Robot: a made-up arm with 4 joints.
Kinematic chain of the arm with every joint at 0, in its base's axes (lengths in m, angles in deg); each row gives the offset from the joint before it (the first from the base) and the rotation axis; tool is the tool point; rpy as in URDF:
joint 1: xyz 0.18 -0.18 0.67 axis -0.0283 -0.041 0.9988
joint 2: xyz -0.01 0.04 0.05 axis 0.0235 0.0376 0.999
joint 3: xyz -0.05 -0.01 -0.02 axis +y
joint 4: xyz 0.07 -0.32 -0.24 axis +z
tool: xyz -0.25 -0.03 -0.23 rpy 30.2 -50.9 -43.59
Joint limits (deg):
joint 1: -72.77..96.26
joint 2: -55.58..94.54
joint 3: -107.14..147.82
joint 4: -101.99..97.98
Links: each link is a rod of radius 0.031 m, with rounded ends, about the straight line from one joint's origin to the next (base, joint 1, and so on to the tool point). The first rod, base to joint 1, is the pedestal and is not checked.
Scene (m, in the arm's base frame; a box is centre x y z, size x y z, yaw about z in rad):
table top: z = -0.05
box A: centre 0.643 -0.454 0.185 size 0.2 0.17 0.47 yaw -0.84
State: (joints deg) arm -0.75 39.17 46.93 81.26
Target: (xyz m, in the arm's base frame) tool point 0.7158 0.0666 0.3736
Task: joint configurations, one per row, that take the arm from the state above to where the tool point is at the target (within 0.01 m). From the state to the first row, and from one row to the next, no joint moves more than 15 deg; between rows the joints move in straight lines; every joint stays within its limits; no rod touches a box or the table.
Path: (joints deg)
1: 5.62 43.65 47.35 67.85
2: 11.98 48.13 47.77 54.44
3: 18.35 52.61 48.19 41.02
4: 24.71 57.09 48.61 27.61
5: 31.08 61.57 49.03 14.20
6: 37.44 66.05 49.44 0.79
7: 43.81 70.53 49.86 -12.62
8: 50.17 75.01 50.28 -26.04
9: 53.92 79.10 45.39 -13.06
10: 57.67 83.18 40.49 -0.09
11: 61.41 87.27 35.60 12.88
12: 65.16 91.35 30.71 25.85

